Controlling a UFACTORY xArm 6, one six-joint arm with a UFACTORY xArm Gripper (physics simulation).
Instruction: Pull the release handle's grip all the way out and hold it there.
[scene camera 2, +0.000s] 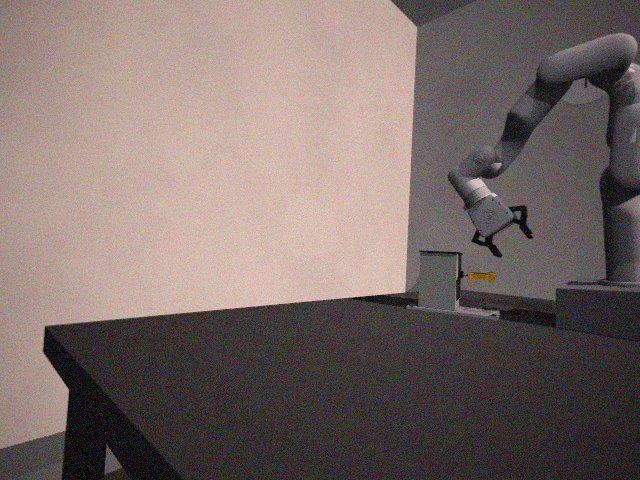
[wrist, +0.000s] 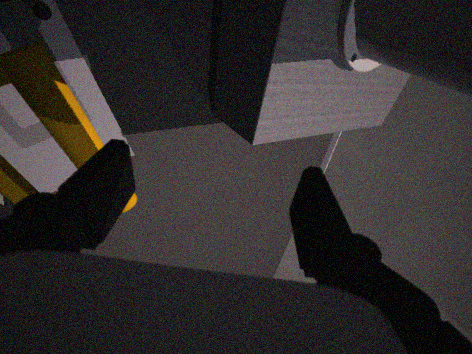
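Note:
The release handle's yellow grip (scene camera 2: 481, 276) (wrist: 62, 112) sticks out sideways from the upright light box (scene camera 2: 438, 279) in the scene view, with a short stretch of thin rod between them. The box stands on a pale base plate (scene camera 2: 480, 313) (wrist: 94, 95). My gripper (scene camera 2: 514, 245) (wrist: 215, 177) is open and empty, tilted, above and a little to the right of the grip in the scene view. In the wrist view the grip lies at the left, partly hidden behind the left finger, and not between the fingertips. The rod is not visible in the wrist view.
The dark table (scene camera 2: 336, 387) extends toward the scene camera. The arm's grey pedestal (scene camera 2: 594, 312) stands to the right of the base plate. A block with a pale side face (wrist: 330, 100) shows at the upper right of the wrist view. A light wall (scene camera 2: 206, 155) rises behind the table.

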